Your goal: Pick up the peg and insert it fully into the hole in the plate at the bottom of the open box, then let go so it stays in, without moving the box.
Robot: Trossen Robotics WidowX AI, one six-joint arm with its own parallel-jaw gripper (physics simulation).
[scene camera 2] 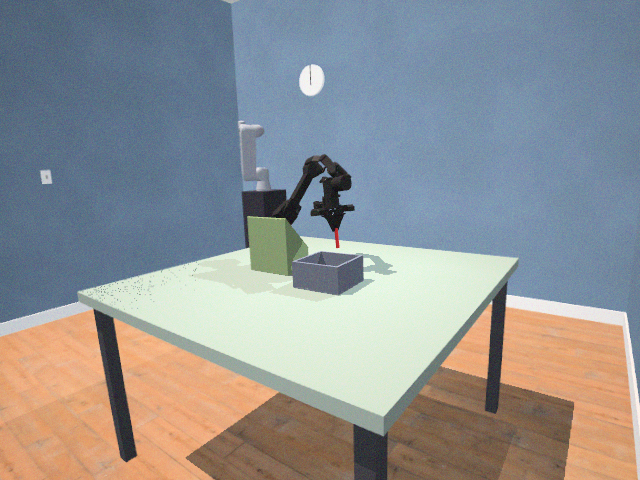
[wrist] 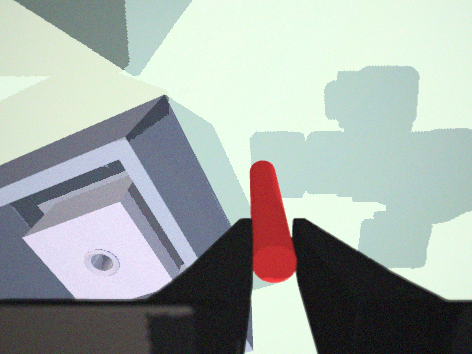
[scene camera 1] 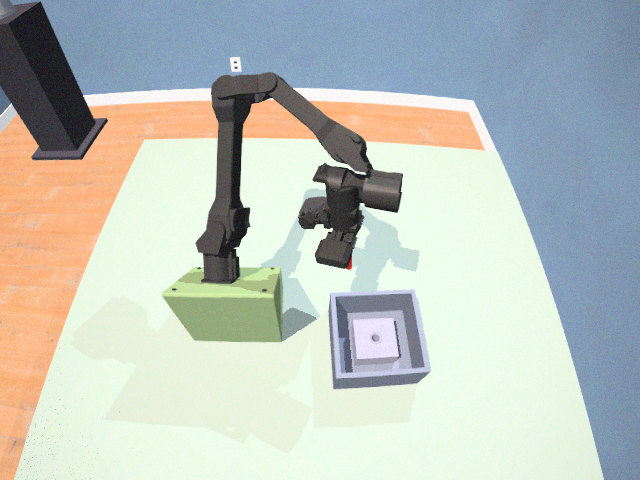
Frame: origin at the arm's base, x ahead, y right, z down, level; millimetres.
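Where they show: gripper, fingertip midpoint: [scene camera 2: 335,231] [wrist: 271,230]; arm's base, link origin: [scene camera 2: 275,231] [scene camera 1: 221,279].
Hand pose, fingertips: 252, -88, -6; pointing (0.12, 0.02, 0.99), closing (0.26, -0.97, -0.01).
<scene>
Things, the pixels of their centre, and the offset from my fingertips, as dx, dy, dz. "pt": a spot on its surface instead. Level surfaces: height alone.
- red peg, body centre: [wrist: 266,206] [scene camera 1: 348,257] [scene camera 2: 336,238] +7, +2, +27
- open grey-blue box, body centre: [wrist: 106,255] [scene camera 1: 375,339] [scene camera 2: 328,271] +76, +152, +119
- pale plate, body centre: [wrist: 112,244] [scene camera 1: 374,341] +76, +152, +134
- round hole, surface spot: [wrist: 102,262] [scene camera 1: 377,342] pt +82, +159, +119
- pale green table, surface height: dz +168
The red peg [scene camera 1: 349,264] [scene camera 2: 337,238] [wrist: 270,220] is held between the fingertips of my gripper [scene camera 2: 336,228] [wrist: 271,230] and points down, tilted slightly in scene camera 2. My gripper is shut on it, in the air above the table and behind the box in scene camera 1, where its fingers are mostly hidden. The open grey-blue box [scene camera 1: 334,379] [scene camera 2: 315,277] [wrist: 192,155] stands on the table. Inside it lies a pale plate [scene camera 1: 364,348] [wrist: 65,250] with a round hole [scene camera 1: 376,337] [wrist: 102,262]. In the wrist view the plate is left of the peg.
The green base block [scene camera 1: 237,320] [scene camera 2: 268,245] of the arm stands left of the box on the pale green table [scene camera 1: 465,413] [scene camera 2: 336,351]. The box's walls rise around the plate. A dark pedestal [scene camera 1: 49,77] [scene camera 2: 258,204] with a grey arm [scene camera 2: 249,155] stands beyond the table.
</scene>
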